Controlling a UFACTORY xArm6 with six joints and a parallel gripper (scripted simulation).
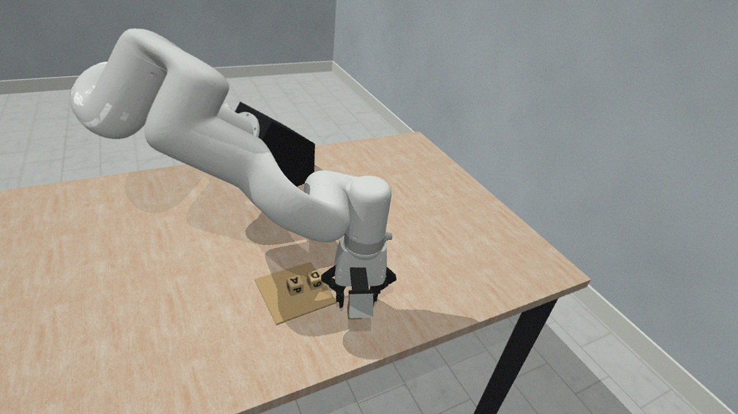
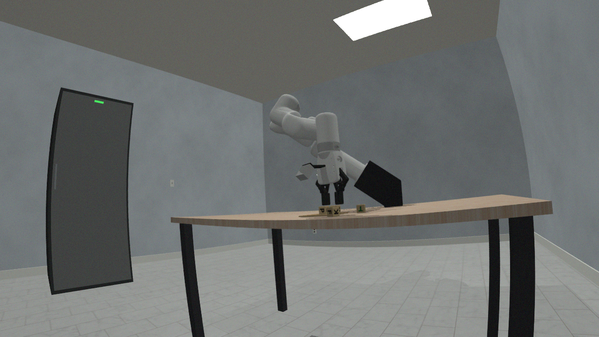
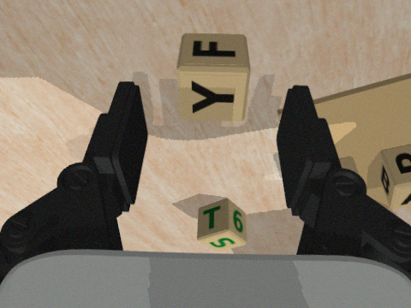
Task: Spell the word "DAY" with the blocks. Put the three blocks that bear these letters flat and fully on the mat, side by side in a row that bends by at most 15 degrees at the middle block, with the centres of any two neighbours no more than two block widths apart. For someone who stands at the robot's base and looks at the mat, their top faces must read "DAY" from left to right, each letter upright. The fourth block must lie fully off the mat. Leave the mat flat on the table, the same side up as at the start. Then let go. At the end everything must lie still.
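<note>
The mat lies 120 mm behind my hand, 90 mm to the right of it and 50 mm below it. The rest, counted from my hand: D block 110 mm behind, 40 mm to the right, 40 mm below.
</note>
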